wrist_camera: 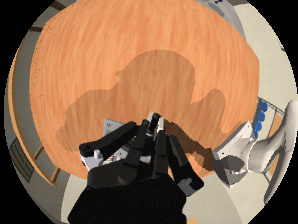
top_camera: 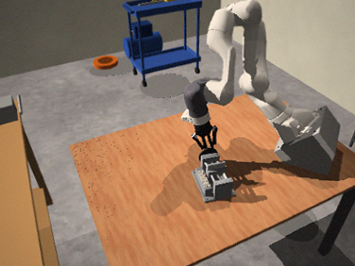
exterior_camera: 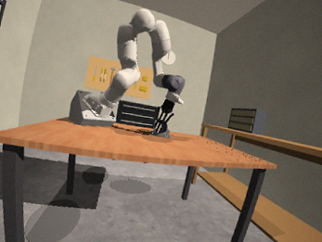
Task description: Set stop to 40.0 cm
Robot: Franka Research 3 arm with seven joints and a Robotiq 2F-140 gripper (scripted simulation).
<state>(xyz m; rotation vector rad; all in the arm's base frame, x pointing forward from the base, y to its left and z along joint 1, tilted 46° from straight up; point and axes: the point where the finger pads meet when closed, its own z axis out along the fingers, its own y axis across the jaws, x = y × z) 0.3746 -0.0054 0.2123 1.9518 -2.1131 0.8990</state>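
Right now the handwheel is 10 mm ahead of my hand, 20 mm to the left of it and 10 mm below it.
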